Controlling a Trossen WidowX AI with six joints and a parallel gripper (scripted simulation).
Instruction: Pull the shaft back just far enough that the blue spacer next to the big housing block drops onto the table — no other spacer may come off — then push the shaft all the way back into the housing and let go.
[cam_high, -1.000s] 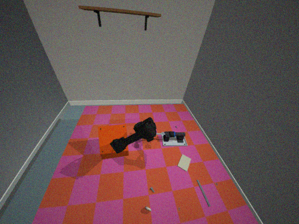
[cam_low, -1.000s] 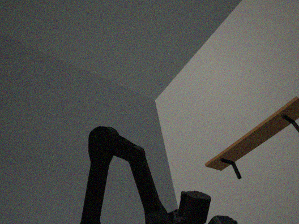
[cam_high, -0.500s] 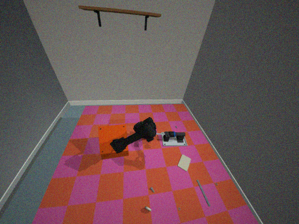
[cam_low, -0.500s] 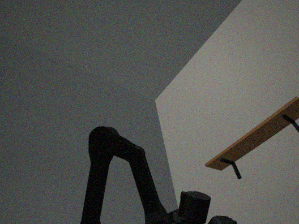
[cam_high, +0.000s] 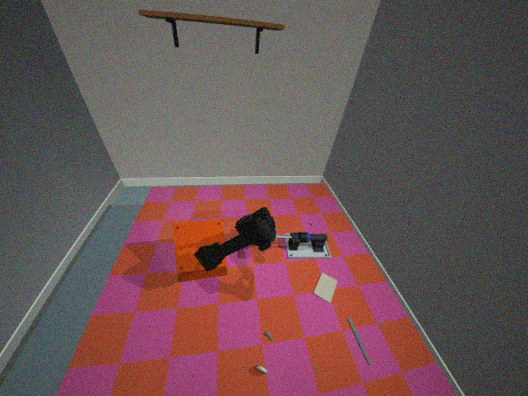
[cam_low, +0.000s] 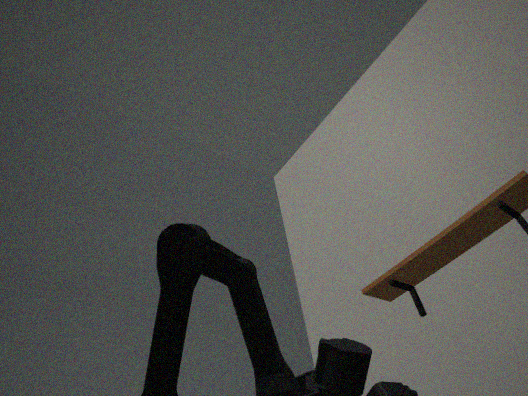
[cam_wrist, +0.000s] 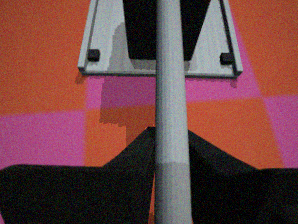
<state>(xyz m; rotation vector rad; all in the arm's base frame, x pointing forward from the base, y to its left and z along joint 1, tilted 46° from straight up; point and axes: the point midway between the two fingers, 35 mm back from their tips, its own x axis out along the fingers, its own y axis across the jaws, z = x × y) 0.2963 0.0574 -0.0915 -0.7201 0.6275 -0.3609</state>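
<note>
Right now my gripper tip is 60 mm short of the grey shaft, 10 mm to the left of it and 20 mm below it. The rest, counted from my gripper tip: blue spacer: 170 mm ahead, 20 mm to the right, 20 mm above; then fixture: 190 mm ahead, 20 mm to the right, 10 mm below; then cream card: 210 mm ahead, 250 mm to the right, 50 mm below.
</note>
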